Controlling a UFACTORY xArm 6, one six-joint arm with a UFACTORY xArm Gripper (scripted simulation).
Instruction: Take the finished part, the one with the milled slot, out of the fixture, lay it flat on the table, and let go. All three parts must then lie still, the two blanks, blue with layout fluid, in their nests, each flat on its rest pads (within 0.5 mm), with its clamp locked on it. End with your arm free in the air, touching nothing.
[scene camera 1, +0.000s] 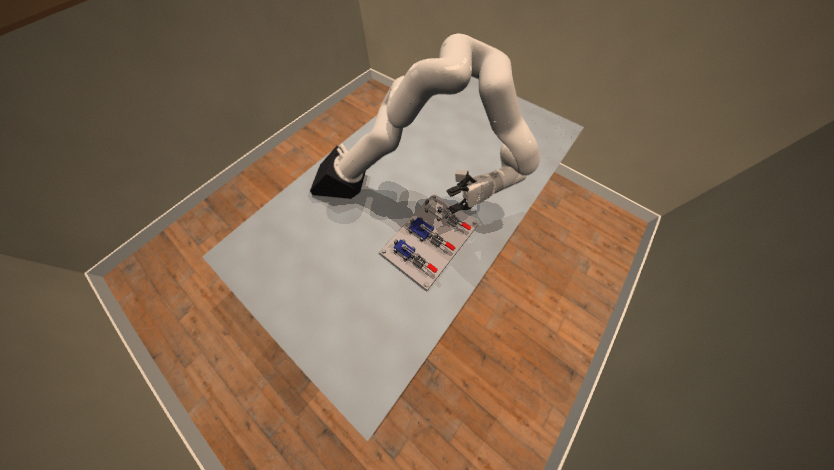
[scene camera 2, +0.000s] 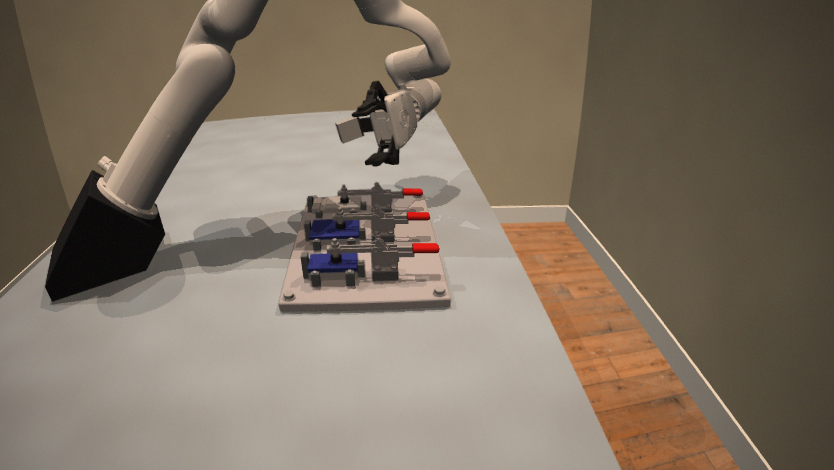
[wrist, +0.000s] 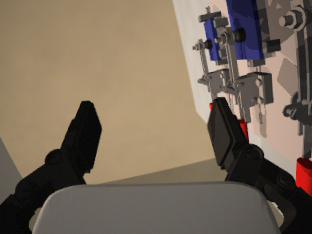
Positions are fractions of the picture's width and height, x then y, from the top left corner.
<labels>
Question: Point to a blue blank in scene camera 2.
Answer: At 0.38, 0.56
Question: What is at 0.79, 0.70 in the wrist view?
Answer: The gripper.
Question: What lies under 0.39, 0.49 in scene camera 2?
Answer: A blue blank.
</labels>
